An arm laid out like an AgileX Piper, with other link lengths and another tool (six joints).
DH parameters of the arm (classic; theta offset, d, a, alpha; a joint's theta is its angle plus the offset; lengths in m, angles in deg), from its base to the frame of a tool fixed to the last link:
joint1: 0 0.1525 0 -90
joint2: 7.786 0 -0.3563 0
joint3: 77.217 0 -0.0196 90
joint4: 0 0.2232 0 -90
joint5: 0 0 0 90
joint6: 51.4 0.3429 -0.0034 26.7
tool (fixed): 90 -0.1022 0 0
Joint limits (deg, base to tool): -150..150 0..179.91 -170..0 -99.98..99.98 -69.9..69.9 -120..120
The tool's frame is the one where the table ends.
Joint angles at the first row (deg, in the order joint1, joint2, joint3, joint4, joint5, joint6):
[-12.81 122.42 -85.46 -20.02 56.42 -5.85]
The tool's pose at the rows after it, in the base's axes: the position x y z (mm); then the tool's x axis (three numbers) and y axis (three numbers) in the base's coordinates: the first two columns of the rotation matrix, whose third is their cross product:
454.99 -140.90 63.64 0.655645 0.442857 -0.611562 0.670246 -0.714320 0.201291
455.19 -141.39 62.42 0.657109 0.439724 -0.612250 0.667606 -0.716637 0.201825
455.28 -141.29 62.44 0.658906 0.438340 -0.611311 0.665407 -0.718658 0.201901
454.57 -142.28 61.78 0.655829 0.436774 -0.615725 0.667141 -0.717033 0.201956
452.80 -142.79 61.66 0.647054 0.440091 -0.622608 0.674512 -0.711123 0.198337
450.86 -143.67 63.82 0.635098 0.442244 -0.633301 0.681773 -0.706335 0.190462
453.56 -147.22 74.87 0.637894 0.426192 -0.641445 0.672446 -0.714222 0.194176
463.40 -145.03 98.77 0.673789 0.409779 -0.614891 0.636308 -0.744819 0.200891
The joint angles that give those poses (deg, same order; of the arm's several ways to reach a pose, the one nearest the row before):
[-12.81 123.71 -85.46 -19.96 55.58 -4.97]
[-12.81 123.87 -85.46 -20.07 55.50 -4.66]
[-12.81 123.87 -85.46 -20.01 55.50 -4.53]
[-12.81 123.96 -85.46 -20.31 55.61 -4.46]
[-12.81 123.96 -85.46 -20.55 55.95 -4.90]
[-12.81 123.99 -86.22 -20.62 57.33 -5.66]
[-12.74 123.92 -89.11 -20.67 60.66 -5.73]
[-12.74 123.12 -94.02 -18.40 65.20 -5.73]

